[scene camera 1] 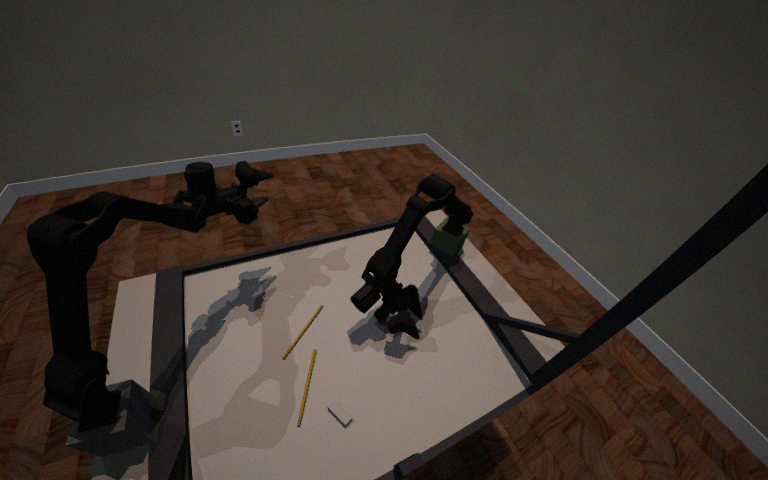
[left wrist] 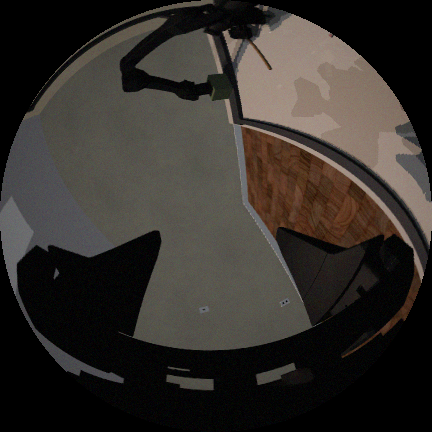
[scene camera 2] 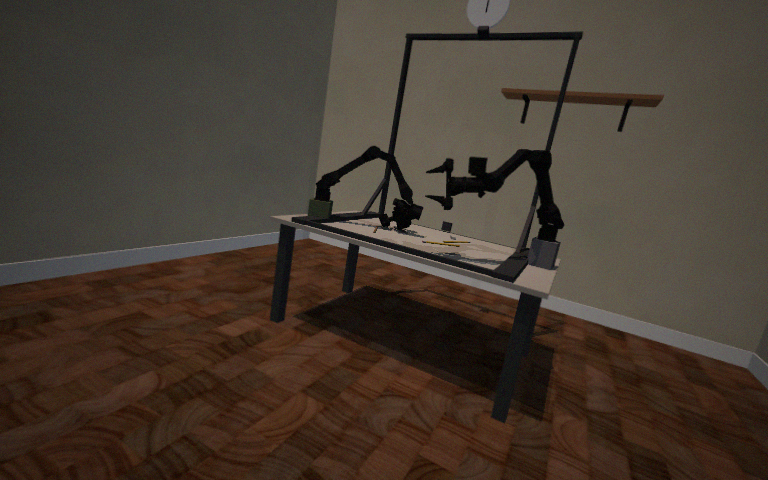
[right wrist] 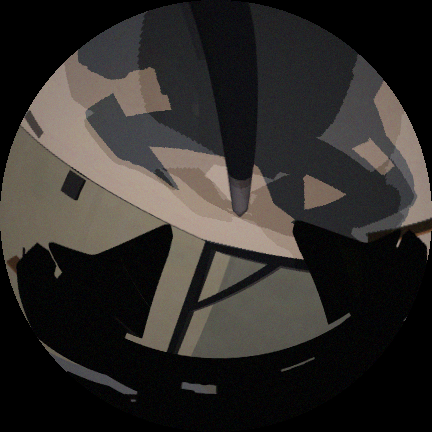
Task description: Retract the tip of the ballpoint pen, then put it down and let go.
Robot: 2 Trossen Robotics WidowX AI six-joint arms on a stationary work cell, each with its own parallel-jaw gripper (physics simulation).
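Seen in the pictures: left gripper, fingertip midpoint: (scene camera 1: 270,186) (left wrist: 219,235) (scene camera 2: 425,184); right gripper, fingertip midpoint: (scene camera 1: 420,328) (scene camera 2: 394,224) (right wrist: 234,228); left arm's base at its link origin: (scene camera 1: 100,410) (scene camera 2: 546,240); right arm's base at its link origin: (scene camera 1: 452,228) (left wrist: 209,87) (scene camera 2: 321,200).
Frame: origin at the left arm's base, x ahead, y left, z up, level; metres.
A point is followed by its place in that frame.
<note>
The ballpoint pen (right wrist: 232,110), with a black barrel and a grey tip end, shows at the upper middle of the right wrist view. It lies over the pale table, its grey end toward the space between my fingers. Its far end is cut off by the view's edge, and whether the writing point is out is too small to tell. My right gripper (right wrist: 234,228) @[y 0.024, x 0.741, z -0.097 m] (scene camera 1: 417,327) @[y 0.024, x 0.741, z -0.097 m] is open and empty, low over the table, with the pen close by. My left gripper (scene camera 1: 269,187) @[y 0.451, x 0.404, z 0.159 m] (scene camera 2: 427,183) @[y 0.451, x 0.404, z 0.159 m] (left wrist: 219,235) @[y 0.451, x 0.404, z 0.159 m] is open and empty, raised high above the table.
Two yellow pencils (scene camera 1: 303,332) @[y 0.119, x 0.419, z -0.110 m] (scene camera 1: 306,387) @[y -0.032, x 0.396, z -0.109 m] lie on the white table top (scene camera 1: 226,339) @[y 0.160, x 0.215, z -0.116 m], left of the right gripper in scene camera 1. A small pale item with a dark edge (scene camera 1: 340,417) @[y -0.127, x 0.456, z -0.104 m] lies near them. A brown stick (left wrist: 260,54) @[y 0.222, x 0.731, z -0.111 m] lies near the right arm. A dark post (scene camera 1: 651,283) @[y -0.225, x 0.979, z 0.337 m] rises at the right.
</note>
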